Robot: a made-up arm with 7 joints. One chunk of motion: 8 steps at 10 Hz.
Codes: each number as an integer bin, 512 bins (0 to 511) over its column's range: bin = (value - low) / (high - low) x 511, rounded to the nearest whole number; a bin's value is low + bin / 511 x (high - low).
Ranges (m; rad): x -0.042..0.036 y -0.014..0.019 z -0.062..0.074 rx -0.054..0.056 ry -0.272..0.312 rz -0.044..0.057
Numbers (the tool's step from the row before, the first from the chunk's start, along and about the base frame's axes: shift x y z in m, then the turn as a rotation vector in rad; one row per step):
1: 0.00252 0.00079 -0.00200 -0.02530 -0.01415 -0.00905
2: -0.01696 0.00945 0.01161 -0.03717 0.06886 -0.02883
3: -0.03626 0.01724 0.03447 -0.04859 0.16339 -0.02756
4: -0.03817 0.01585 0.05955 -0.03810 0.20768 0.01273
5: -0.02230 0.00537 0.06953 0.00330 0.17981 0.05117
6: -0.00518 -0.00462 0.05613 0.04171 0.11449 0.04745
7: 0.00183 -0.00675 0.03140 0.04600 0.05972 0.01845
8: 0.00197 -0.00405 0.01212 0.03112 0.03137 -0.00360
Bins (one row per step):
1: 292 229 225 133 226 177
2: 164 363 277 78 298 77
3: 38 484 362 25 381 83
4: 25 462 457 74 420 287
5: 129 300 494 266 395 482
6: 241 145 444 445 338 463
7: 287 112 351 465 290 316
8: 288 154 278 395 265 204

